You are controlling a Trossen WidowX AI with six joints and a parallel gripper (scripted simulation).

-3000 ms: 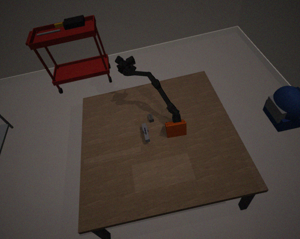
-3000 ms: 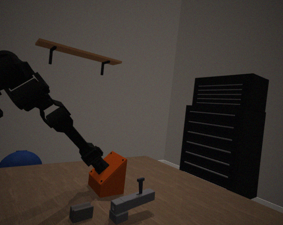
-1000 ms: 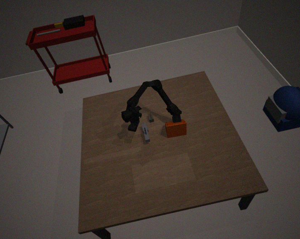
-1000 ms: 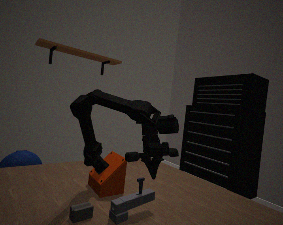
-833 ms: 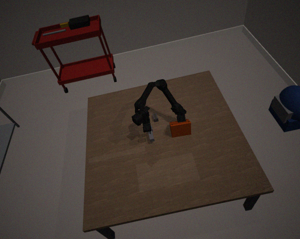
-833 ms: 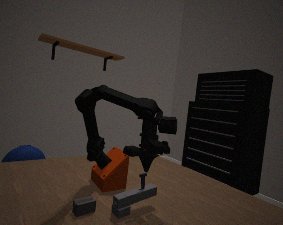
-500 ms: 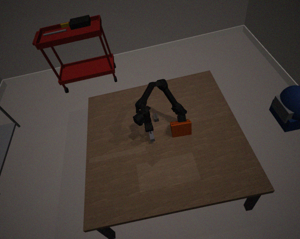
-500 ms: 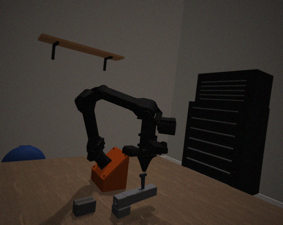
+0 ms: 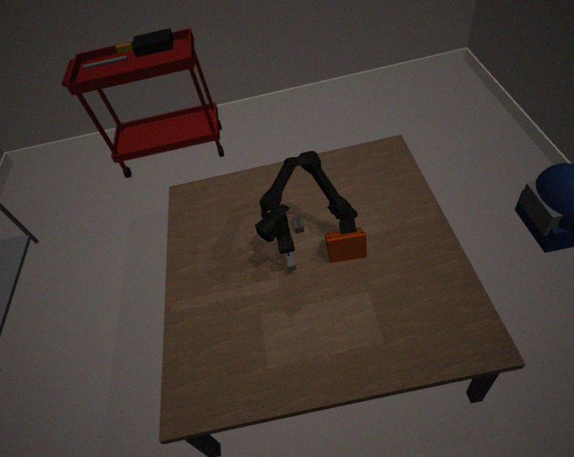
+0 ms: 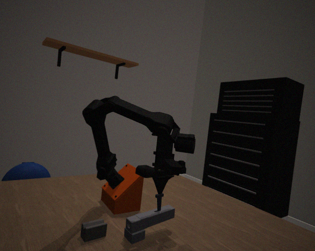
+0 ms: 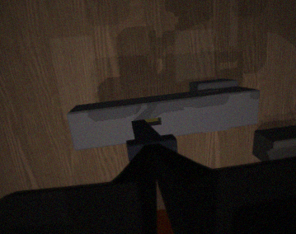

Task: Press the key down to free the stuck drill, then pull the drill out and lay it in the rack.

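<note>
Now: the small dark key 3 cm below my gripper tip. Also, from my gripper tip: grey housing block (3 cm to the right, 9 cm below); drill (5 cm to the right, 8 cm below); small grey rack (5 cm behind, 20 cm to the right, 12 cm below).
</note>
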